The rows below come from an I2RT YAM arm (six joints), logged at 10 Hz.
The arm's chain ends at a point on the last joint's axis. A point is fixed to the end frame.
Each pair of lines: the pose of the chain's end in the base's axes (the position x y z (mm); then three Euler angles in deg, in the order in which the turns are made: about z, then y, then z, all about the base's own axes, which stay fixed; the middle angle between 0 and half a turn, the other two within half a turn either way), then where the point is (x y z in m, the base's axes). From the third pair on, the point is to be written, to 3 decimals.
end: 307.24 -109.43 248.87 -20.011 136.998 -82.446
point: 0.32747 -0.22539 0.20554
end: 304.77 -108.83 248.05 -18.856 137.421 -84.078
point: 0.32053 -0.22518 0.20391
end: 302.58 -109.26 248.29 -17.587 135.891 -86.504
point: 0.312 -0.227 0.207
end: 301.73 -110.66 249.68 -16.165 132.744 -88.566
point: 0.306 -0.231 0.215
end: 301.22 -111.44 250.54 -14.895 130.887 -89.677
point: 0.302 -0.233 0.220
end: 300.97 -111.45 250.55 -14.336 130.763 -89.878
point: 0.300 -0.233 0.220
